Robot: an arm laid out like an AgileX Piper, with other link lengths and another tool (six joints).
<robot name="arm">
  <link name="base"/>
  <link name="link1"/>
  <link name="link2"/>
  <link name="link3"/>
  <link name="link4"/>
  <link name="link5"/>
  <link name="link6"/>
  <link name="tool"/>
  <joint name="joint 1" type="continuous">
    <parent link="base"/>
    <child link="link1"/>
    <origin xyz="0 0 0.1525"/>
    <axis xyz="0 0 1"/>
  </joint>
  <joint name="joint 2" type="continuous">
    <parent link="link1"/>
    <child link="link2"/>
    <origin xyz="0 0 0" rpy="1.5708 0 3.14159"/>
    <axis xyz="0 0 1"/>
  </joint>
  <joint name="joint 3" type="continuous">
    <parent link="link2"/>
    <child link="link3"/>
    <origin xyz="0.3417 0.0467 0"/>
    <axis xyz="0 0 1"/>
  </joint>
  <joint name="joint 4" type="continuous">
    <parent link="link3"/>
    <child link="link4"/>
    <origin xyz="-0.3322 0.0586 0" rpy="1.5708 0 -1.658"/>
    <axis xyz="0 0 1"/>
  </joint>
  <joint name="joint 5" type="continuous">
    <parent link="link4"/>
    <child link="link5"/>
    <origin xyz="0 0 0" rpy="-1.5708 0 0"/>
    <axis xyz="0 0 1"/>
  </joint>
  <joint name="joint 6" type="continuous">
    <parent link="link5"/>
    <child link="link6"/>
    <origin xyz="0 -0.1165 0" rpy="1.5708 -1.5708 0"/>
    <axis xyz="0 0 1"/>
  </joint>
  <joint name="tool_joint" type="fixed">
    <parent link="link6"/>
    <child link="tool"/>
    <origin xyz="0.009 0.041 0.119" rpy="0 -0.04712 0.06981"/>
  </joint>
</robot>
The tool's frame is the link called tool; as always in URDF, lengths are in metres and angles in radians. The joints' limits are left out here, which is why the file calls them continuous.
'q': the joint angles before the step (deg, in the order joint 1, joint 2, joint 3, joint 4, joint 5, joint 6). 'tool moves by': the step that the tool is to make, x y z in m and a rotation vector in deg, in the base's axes. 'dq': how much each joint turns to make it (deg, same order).
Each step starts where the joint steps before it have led.
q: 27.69 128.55 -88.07 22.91 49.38 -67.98
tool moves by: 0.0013 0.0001 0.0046 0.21 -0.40 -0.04
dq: -0.05 -0.45 0.00 0.00 0.00 -0.01
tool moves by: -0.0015 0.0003 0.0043 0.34 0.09 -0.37
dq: 0.00 -0.63 0.46 0.38 0.04 0.18
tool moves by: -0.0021 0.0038 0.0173 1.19 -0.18 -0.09
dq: 0.10 -1.67 0.15 0.93 0.89 -0.04
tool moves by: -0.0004 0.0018 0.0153 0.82 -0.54 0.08
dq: 0.00 -1.46 -0.01 0.39 0.68 -0.06
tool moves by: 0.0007 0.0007 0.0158 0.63 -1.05 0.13
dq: -0.01 -1.58 0.04 -0.01 0.36 -0.01
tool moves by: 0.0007 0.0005 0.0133 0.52 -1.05 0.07
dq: 0.02 -1.36 0.08 -0.06 0.12 0.02
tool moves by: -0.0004 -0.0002 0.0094 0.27 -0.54 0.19
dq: -0.02 -0.95 -0.01 -0.10 0.40 -0.02
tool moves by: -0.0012 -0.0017 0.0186 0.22 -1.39 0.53
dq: 0.00 -2.04 0.11 -0.65 0.65 0.01
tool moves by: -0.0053 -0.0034 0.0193 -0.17 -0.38 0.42
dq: 0.01 -2.19 0.00 -0.88 1.86 0.69
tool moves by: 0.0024 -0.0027 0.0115 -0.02 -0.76 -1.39
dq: -0.06 -1.29 0.01 -0.89 0.04 1.85
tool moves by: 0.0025 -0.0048 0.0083 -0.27 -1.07 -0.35
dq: -0.27 -1.02 0.07 -0.92 -0.01 0.46
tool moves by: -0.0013 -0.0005 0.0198 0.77 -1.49 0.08
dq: 0.01 -1.99 -0.02 -0.07 0.34 0.07
